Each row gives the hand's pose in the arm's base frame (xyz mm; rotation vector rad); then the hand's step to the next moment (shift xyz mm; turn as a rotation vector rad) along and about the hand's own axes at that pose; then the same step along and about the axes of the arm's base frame.
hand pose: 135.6 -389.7 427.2 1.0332 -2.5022 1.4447
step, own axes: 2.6 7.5 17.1 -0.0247 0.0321 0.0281
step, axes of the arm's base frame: -2.0 -12.4 -14.1 0.0076 0.0011 -0.0487
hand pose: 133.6 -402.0 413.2 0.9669 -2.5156 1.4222
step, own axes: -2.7 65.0 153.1 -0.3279 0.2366 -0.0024
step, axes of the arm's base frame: -1.3 -97.3 -134.9 0.1260 0.2451 -0.2959
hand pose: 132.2 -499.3 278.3 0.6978 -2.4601 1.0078
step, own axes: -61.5 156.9 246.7 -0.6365 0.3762 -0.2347
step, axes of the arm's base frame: -81.8 -64.6 -280.0 0.3302 0.5921 -0.3770
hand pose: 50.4 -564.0 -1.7 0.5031 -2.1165 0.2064
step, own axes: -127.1 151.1 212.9 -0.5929 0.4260 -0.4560
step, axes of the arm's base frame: -163.3 100.5 -218.1 0.4549 0.6986 -0.2144
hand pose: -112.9 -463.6 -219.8 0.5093 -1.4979 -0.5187
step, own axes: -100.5 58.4 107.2 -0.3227 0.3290 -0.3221
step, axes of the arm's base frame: -107.5 107.9 -42.5 0.3224 0.4570 -0.0582
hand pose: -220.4 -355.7 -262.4 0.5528 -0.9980 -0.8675
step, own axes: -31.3 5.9 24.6 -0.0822 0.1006 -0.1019
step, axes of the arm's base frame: -28.1 28.8 0.3 0.1060 0.1261 -0.0113
